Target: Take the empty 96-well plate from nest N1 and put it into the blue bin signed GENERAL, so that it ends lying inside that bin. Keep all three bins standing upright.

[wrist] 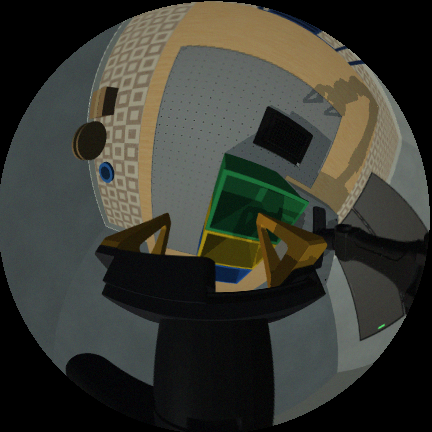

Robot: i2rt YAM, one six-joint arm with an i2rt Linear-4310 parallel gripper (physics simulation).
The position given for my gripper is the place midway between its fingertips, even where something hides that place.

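Observation:
A black nest (265,119) is here in my sight, and so is my gripper (213,217).

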